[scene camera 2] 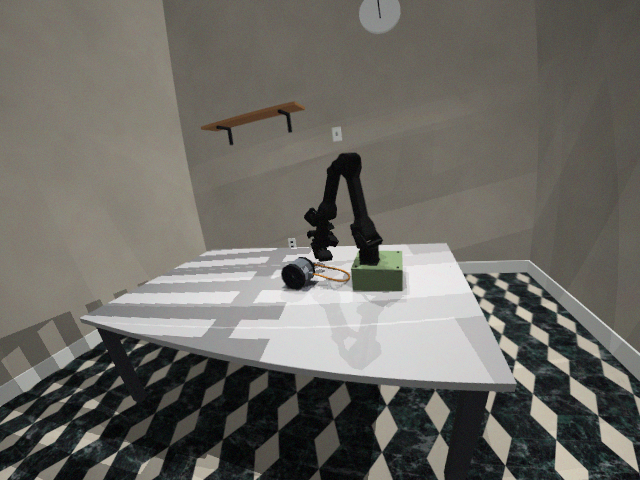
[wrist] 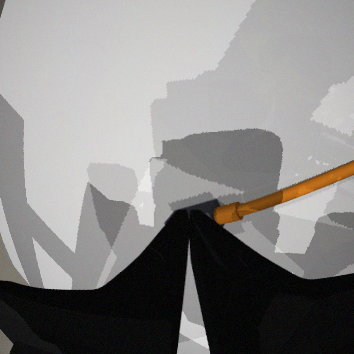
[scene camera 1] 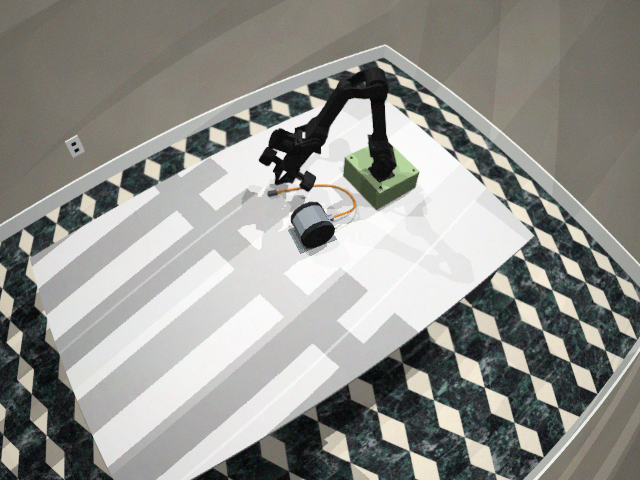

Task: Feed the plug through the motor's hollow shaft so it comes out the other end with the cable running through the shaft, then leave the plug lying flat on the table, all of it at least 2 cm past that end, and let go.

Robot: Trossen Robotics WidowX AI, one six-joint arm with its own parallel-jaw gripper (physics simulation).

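Places are measured from the arm's base along level axes (x ahead, y left, z up), in millimetres.
Pixels of known places: gripper, fingertip midpoint: (scene camera 2: 316,258) (wrist: 187,219) (scene camera 1: 276,183); arm's base, link origin: (scene camera 2: 369,261) (scene camera 1: 381,172).
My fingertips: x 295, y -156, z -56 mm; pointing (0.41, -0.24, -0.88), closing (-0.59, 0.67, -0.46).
For each thing: its top centre in the pictures, then the offset to it from my fingertips. Level surfaces: height alone.
- dark grey plug, top centre: (wrist: 190,228) (scene camera 1: 272,191) 19 mm ahead, 11 mm left, 18 mm down
- motor, top centre: (scene camera 1: 313,214) (scene camera 2: 297,261) 21 mm back, 210 mm left, 70 mm up
- white table, surface height: 32 mm down
The dark grey plug (scene camera 1: 272,193) (wrist: 204,205) lies on the table beyond the motor, outside its shaft; I cannot make it out in scene camera 2. The orange cable (scene camera 1: 341,189) (scene camera 2: 338,270) (wrist: 300,190) leaves the plug and curves round to the motor's side that faces the green block. The motor (scene camera 1: 308,218) (scene camera 2: 306,268), a grey cylinder with black ends, stands on a small base. My gripper (scene camera 1: 279,181) (scene camera 2: 324,256) (wrist: 187,219) is shut with nothing between the fingers. In the wrist view its tips meet in front of the plug and hide part of it.
The green block (scene camera 1: 381,180) (scene camera 2: 377,276) under the arm's base stands close to the cable's loop. The white table (scene camera 1: 170,413) (scene camera 2: 248,356) carries striped shadows. A wooden shelf (scene camera 2: 253,116) hangs on the wall.
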